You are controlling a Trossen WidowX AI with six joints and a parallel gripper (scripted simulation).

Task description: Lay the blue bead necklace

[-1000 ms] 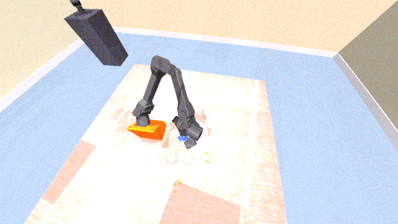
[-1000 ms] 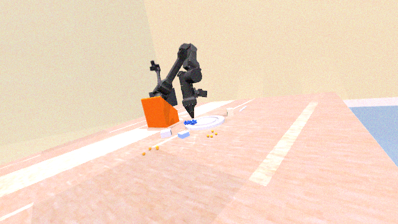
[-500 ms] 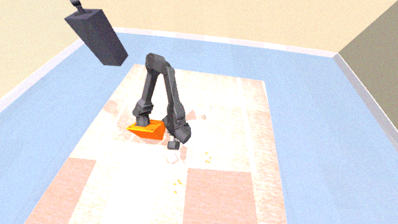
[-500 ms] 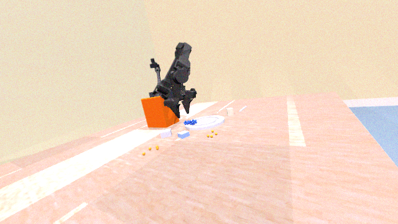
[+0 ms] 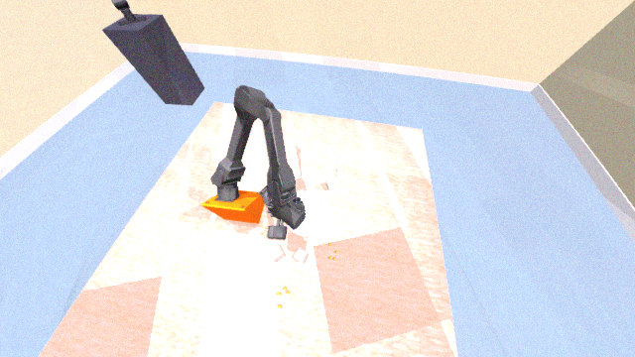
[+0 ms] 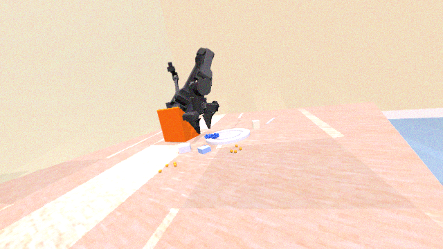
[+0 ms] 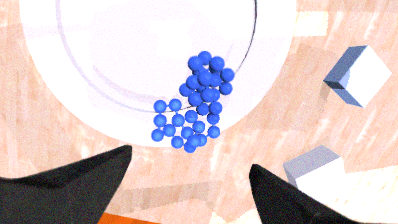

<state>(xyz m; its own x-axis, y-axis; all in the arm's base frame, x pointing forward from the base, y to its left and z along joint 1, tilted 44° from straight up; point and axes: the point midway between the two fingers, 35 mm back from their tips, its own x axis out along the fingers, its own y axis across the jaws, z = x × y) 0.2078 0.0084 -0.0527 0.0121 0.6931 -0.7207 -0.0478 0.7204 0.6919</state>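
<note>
My gripper tip is now 90 mm short of the round white bead board, 50 mm to the right of it and 30 mm above it. Round my gripper tip: white block: 20 mm behind, 120 mm to the right, 30 mm below; light blue cube: 80 mm ahead, 120 mm to the right, 30 mm below; beige cube: 170 mm ahead, 180 mm to the left, 30 mm below.
</note>
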